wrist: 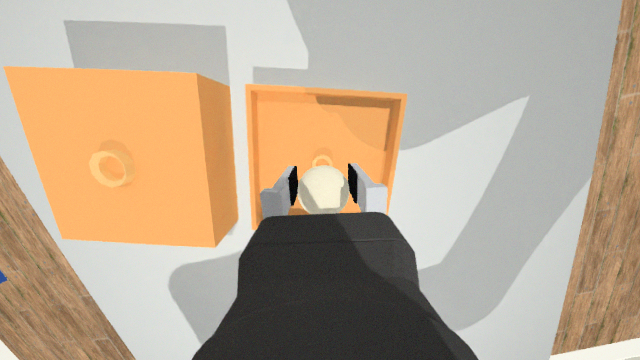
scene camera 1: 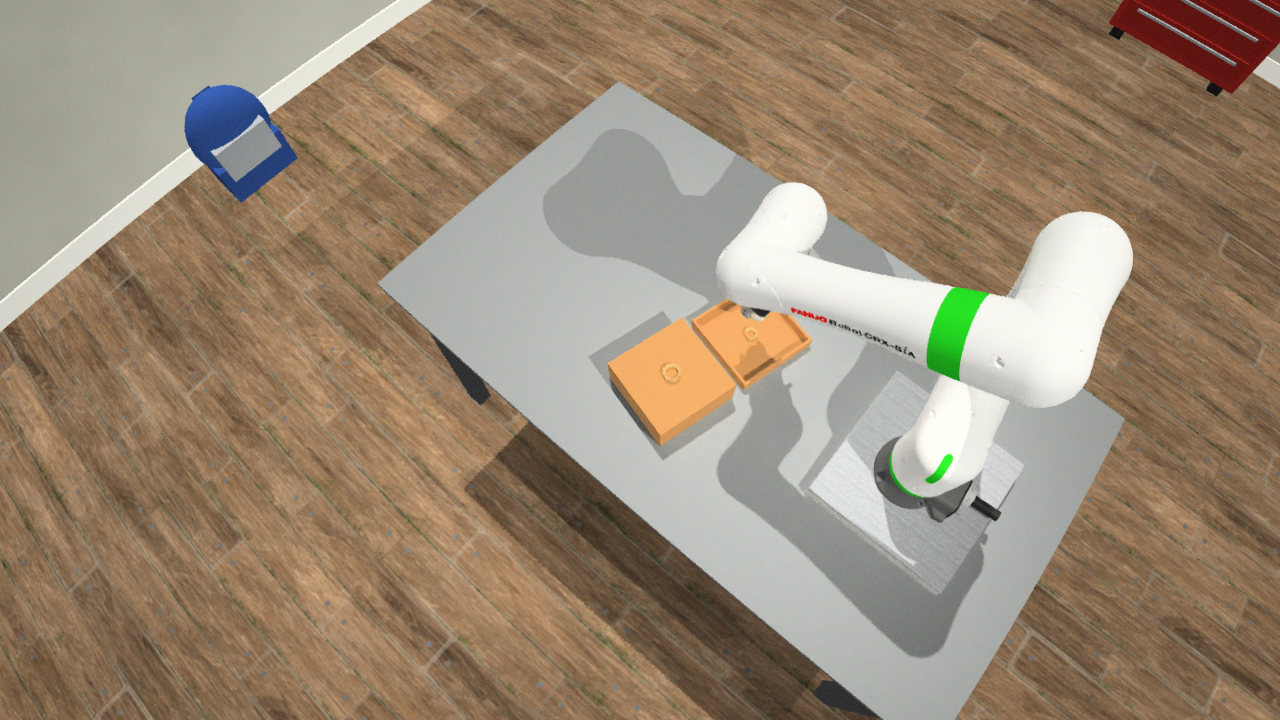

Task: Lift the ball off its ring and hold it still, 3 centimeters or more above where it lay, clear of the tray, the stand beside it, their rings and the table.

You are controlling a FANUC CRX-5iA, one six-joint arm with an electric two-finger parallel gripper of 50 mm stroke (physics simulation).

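Seen in the pictures: gripper, fingertip midpoint: (wrist: 322, 176) (scene camera 1: 753, 308); arm's base at its link origin: (scene camera 1: 909, 472).
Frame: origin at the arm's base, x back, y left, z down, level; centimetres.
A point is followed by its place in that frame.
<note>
A cream ball (wrist: 323, 190) @(x -44.5, y -9.3, z -9.0 cm) is between the black pads of my gripper (wrist: 322, 176) @(x -44.8, y -9.4, z -6.5 cm), which is shut on it. The ball hangs above the orange tray (scene camera 1: 794, 351) @(x -33.4, y -10.3, z 2.0 cm) (wrist: 252, 150) @(x -48.3, y -1.4, z 2.0 cm), apart from the tray and its ring. The tray's ring (scene camera 1: 750, 333) @(x -43.9, y -9.5, z 4.4 cm) (wrist: 322, 161) @(x -44.0, y -9.4, z 4.4 cm) shows bare on the tray floor, partly behind the ball in the wrist view. In the scene view the arm hides the ball and most of the gripper. The orange stand (scene camera 1: 657, 398) @(x -50.2, y 17.6, z -2.5 cm) (wrist: 150, 210) @(x -45.4, y 10.8, z -2.6 cm) is beside the tray, with its own ring (scene camera 1: 671, 372) @(x -51.2, y 11.2, z -2.5 cm) (wrist: 93, 169) @(x -51.4, y 13.1, z -3.6 cm) bare on top.
The grey table (scene camera 1: 510, 268) @(x -99.1, y 8.9, z 4.7 cm) (wrist: 435, 200) @(x -33.3, y -24.4, z 4.7 cm) carries the tray, the stand and the arm's metal base plate (scene camera 1: 859, 447) @(x -11.1, y 1.4, z 0.1 cm). The stand is taller than the tray, with a narrow gap between them. A red drawer cabinet (scene camera 1: 1194, 44) and a blue object (scene camera 1: 225, 120) are away from the table.
</note>
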